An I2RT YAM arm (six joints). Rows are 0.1 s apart.
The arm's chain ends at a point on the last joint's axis. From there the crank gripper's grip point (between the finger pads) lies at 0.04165 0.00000 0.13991 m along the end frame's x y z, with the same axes.
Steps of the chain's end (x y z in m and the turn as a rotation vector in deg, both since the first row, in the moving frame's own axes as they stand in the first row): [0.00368 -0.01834 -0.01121 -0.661 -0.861 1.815]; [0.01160 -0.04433 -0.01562 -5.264 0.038 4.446]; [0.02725 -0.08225 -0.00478 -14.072 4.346 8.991]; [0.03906 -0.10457 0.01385 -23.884 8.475 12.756]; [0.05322 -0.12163 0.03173 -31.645 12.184 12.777]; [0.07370 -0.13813 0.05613 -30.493 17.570 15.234]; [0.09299 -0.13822 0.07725 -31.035 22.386 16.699]
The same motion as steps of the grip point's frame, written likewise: [0.00153 -0.01544 -0.01062 -0.661 -0.861 1.815]; [0.01107 -0.02828 -0.01639 -5.264 0.038 4.446]; [0.03440 -0.04153 -0.01328 -14.072 4.346 8.991]; [0.05110 -0.03871 -0.00736 -23.884 8.475 12.756]; [0.07078 -0.03988 -0.00273 -31.645 12.184 12.777]; [0.10063 -0.05662 0.01603 -30.493 17.570 15.234]; [0.12765 -0.05447 0.02939 -31.035 22.386 16.699]
